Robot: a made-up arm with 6 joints.
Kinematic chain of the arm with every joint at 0, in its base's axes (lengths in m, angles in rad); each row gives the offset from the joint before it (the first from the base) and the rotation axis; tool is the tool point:
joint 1: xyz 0 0 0.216 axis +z
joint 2: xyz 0 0 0 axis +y
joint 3: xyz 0 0 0.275 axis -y
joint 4: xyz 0 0 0 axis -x
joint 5: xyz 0.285 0 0 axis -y
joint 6: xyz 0 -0.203 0 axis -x
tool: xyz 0 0 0
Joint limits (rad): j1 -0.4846..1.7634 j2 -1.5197..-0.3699 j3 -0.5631..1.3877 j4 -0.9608..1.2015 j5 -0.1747..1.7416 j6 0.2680..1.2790
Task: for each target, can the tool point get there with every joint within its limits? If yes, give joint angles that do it. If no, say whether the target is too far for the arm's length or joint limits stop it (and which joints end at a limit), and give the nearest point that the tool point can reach.
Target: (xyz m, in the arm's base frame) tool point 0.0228 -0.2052 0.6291
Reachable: yes | joints -0.1152 -0.6435 0.0035 0.1322 1.5461 0.8144
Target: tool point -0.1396 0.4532 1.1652
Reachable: no: too far | nearest point -0.2194 0.0327 0.7964 | short by 0.565 m
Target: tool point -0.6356 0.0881 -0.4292
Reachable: no: too far | nearest point -0.5946 0.0824 0.1120 | short by 0.543 m
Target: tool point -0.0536 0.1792 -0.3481
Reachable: no: joint limits stop it (at a limit: joint 1, joint 2, joint 3, joint 4) | nearest point 0.0857 0.1678 0.2544 | short by 0.618 m
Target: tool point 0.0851 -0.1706 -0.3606
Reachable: no: joint limits stop it (at a limit: joint 2, joint 3, joint 4) | nearest point 0.0841 -0.1687 0.2544 | short by 0.615 m
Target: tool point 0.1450 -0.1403 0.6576
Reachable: yes | joints 0.9169 -0.7337 0.3547 -0.1608 0.4825 0.9082
